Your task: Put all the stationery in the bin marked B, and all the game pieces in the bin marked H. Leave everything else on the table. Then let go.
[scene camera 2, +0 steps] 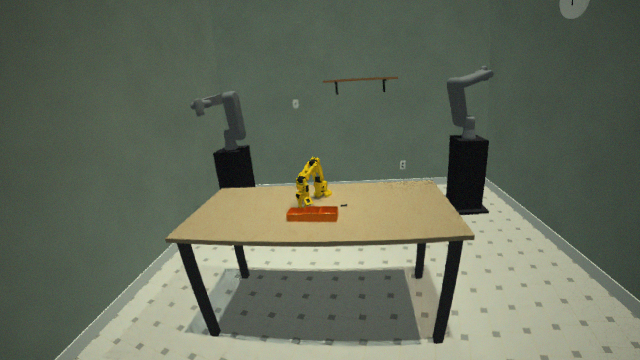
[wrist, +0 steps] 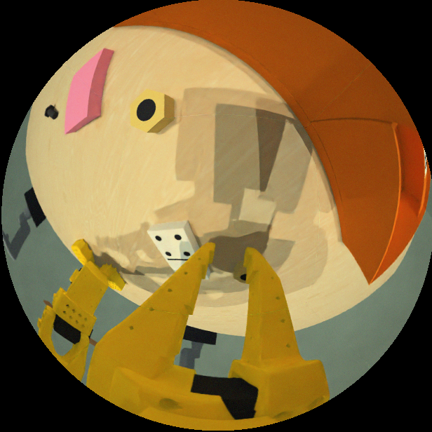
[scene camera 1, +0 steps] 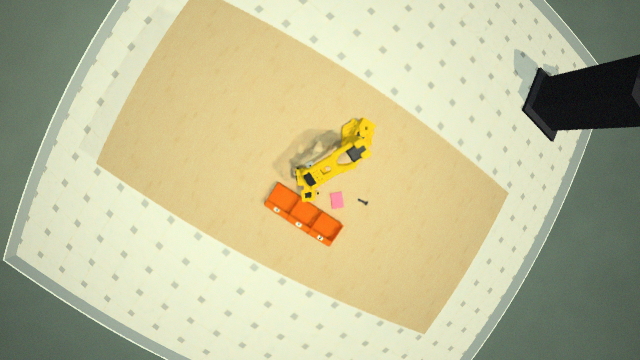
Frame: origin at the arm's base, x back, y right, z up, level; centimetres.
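Seen in the pictures: hand, its tool point: (scene camera 2: 304, 207); arm's base, origin of its link: (scene camera 2: 322, 195).
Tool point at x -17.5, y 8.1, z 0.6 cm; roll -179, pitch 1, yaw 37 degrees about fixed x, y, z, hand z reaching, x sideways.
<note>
Pixels of each thing's middle, then the offset from my tool point to it. "*": a spot on its surface instead. Level surfaces: height alone.
- white domino with black dots, middle of its body: (scene camera 1: 311, 169) dx +2.3, dy -0.9, dz -0.2 cm
- pad, middle of its body: (scene camera 1: 336, 200) dx -2.3, dy -13.4, dz -0.1 cm
- orange three-compartment bin row, a spot on its surface: (scene camera 1: 304, 214) * dx -11.7, dy -6.3, dz +0.1 cm
- black bolt, middle of its body: (scene camera 1: 362, 201) (scene camera 2: 343, 205) dx +1.6, dy -21.4, dz +0.0 cm
- wooden table, height of its surface: dz -0.6 cm
My gripper (wrist: 231, 248) points down at the table beside the orange bin row. Its jaws are partly open, with a narrow gap and nothing held between them. A white domino with black dots (wrist: 172, 244) (scene camera 1: 310, 164) lies beside the left jaw in the wrist view, partly covered by that jaw. A pink block or pad (wrist: 86, 94) (scene camera 1: 337, 200) lies flat on the table, apart from the gripper. The orange three-compartment bin row (wrist: 280, 65) (scene camera 1: 304, 214) (scene camera 2: 312, 215) stands beside the gripper. Its labels are too small to read.
A yellow hexagonal nut (wrist: 146, 110) lies between the pink block and the bins. Another nut (wrist: 242, 276) is partly hidden behind the right jaw in the wrist view. A black bolt (scene camera 1: 363, 201) (scene camera 2: 343, 205) (wrist: 51, 111) lies beyond the pink block. All stand on the wooden table (scene camera 1: 200, 100) (scene camera 2: 390, 220).
</note>
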